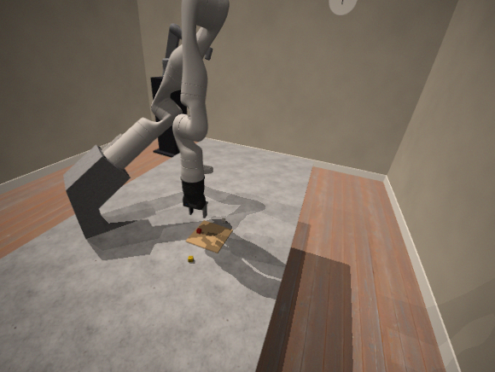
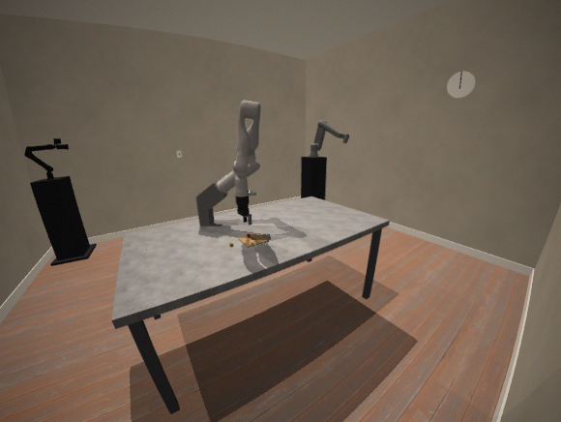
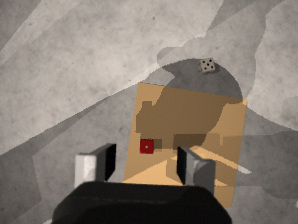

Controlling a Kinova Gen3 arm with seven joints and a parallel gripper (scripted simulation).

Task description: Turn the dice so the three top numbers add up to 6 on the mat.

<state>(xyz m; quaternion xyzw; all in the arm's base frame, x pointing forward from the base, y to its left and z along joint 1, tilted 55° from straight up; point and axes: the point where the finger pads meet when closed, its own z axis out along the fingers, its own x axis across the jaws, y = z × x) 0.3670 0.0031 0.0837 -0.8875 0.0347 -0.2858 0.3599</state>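
Now: the yellow die 130 mm to the right of my hand, 110 mm below it and 50 mm ahead of it. Round my hand: tan mat (110 mm below, 50 mm ahead, 10 mm to the left); then white die (110 mm to the left, 110 mm below, 50 mm ahead); then red die (100 mm below).
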